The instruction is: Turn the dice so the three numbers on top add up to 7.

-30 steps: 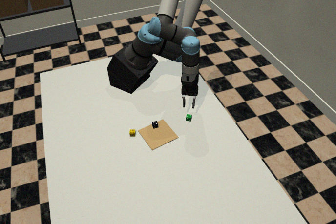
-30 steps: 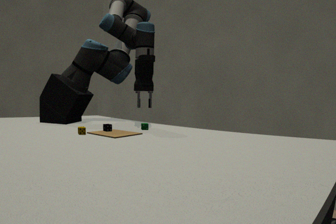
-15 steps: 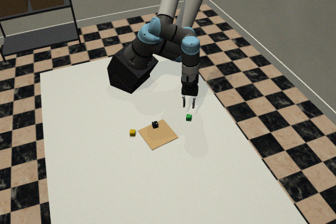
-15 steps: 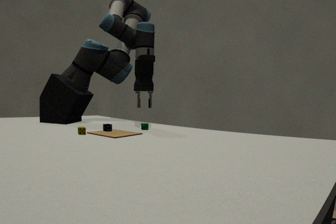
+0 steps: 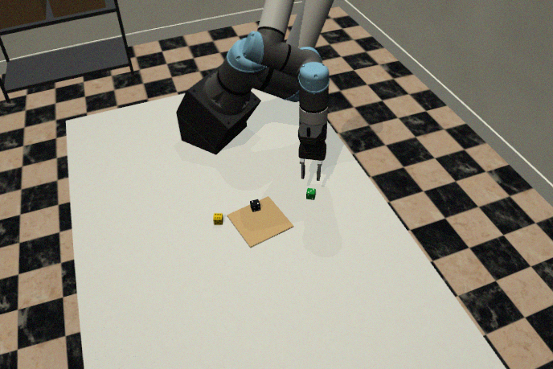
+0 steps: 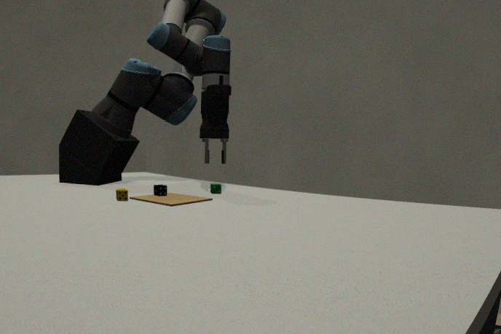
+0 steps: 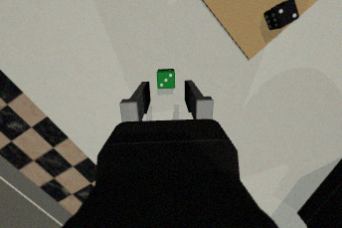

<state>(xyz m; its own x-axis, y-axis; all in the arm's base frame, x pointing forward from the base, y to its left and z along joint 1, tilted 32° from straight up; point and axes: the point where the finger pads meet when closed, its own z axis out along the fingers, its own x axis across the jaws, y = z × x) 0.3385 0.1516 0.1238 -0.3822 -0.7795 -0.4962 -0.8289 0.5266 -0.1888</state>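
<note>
The green die is 8 cm below my hand. The rest, counted from my hand: yellow die 28 cm to the right, 8 cm below, 3 cm ahead; black die 17 cm to the right, 8 cm below, 1 cm ahead; tan mat 17 cm to the right, 9 cm below, 6 cm ahead.
</note>
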